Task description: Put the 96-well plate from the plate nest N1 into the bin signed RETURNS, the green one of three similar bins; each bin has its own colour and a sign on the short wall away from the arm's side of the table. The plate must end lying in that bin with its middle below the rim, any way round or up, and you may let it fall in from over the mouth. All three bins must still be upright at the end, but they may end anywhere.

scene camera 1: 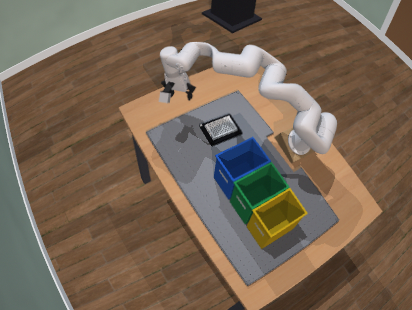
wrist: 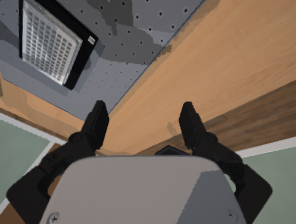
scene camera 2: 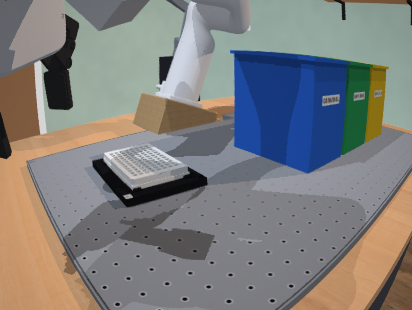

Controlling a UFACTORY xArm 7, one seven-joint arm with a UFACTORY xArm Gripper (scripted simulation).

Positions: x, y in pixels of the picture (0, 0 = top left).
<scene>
green bin: scene camera 1; scene camera 2; not seen in the wrist view (out of frame)
blue bin: scene camera 1 242, 159; scene camera 2 289, 108; not seen in the wrist view (out of frame)
yellow bin: scene camera 1; scene camera 2; not seen in the wrist view (out of frame)
same spot on yellow bin: (scene camera 2: 377, 74) = (scene camera 1: 259, 222)
same spot on green bin: (scene camera 2: 358, 77) = (scene camera 1: 241, 196)
</scene>
